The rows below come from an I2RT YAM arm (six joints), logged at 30 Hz.
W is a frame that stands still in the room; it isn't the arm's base.
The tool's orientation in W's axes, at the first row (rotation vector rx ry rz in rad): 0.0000, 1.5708, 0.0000
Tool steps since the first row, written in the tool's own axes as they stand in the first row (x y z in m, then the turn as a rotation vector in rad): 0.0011, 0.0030, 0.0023, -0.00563, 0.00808, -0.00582; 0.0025, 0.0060, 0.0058, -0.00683, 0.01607, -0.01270; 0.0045, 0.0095, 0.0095, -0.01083, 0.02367, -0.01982; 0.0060, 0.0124, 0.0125, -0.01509, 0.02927, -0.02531; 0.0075, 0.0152, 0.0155, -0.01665, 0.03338, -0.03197
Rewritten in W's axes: 0.0023, 0.0030, -0.0011, -0.00582, 0.00808, 0.00563; 0.0058, 0.0060, -0.0025, -0.01270, 0.01607, 0.00683; 0.0095, 0.0095, -0.0045, -0.01982, 0.02367, 0.01083; 0.0125, 0.0124, -0.0060, -0.02531, 0.02927, 0.01509; 0.0155, 0.0152, -0.0075, -0.03197, 0.03338, 0.01665
